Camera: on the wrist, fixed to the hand. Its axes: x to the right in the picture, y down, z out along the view.
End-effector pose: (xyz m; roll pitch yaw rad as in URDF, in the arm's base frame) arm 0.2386 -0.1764 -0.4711 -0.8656 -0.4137 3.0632
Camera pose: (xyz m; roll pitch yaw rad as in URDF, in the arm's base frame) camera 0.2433 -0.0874 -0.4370 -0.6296 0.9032 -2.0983
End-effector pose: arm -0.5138 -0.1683 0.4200 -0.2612 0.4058 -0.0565
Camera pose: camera -0.5145 -0.2589 0.3902 0.4213 0.3117 1.7341
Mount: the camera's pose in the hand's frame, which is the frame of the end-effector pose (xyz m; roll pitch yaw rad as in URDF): 0.0158 -0.0808 -0.0482 -0.0245 0.1117 1.6409
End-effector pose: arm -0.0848 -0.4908 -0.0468 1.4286 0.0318 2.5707
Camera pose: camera -0.1154 -0.5143 -0.1341 -0.1731 -1.3142 -1.9879
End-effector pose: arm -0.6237 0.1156 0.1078 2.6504 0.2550 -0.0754
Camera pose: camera -0.6003 0.2081 0.1081 2.8476 -0.6006 -1.5547
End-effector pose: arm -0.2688 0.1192 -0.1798 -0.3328 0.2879 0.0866
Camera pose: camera -0.2512 0.0283 -0.2027 0.3136 0.4026 1.8639
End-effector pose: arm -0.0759 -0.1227 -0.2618 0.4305 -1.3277 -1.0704
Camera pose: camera -0.0848 -0.2176 -0.2651 -1.3725 -0.0076 0.8261
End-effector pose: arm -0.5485 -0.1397 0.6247 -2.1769 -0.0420 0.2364
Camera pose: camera -0.5385 -0.1307 0.7191 3.0933 0.8534 -1.3922
